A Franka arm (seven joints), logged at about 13 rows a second.
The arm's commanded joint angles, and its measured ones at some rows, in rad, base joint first. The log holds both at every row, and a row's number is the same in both.
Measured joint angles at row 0:
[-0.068 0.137 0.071 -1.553 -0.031 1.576 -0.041]
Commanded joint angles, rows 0 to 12:
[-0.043 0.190 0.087 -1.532 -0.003 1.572 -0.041]
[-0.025 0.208 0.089 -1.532 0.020 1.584 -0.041]
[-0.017 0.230 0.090 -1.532 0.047 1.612 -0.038]
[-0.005 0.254 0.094 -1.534 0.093 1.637 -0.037]
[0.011 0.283 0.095 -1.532 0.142 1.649 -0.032]
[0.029 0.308 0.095 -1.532 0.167 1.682 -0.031]
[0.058 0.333 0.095 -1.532 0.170 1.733 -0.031]
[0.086 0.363 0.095 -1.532 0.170 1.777 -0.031]
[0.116 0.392 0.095 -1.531 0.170 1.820 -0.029]
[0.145 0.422 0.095 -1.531 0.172 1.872 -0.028]
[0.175 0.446 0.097 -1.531 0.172 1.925 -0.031]
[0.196 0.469 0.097 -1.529 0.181 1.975 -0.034]
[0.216 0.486 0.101 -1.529 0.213 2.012 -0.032]
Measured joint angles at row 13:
[0.189 0.454 0.100 -1.554 0.172 1.968 -0.037]
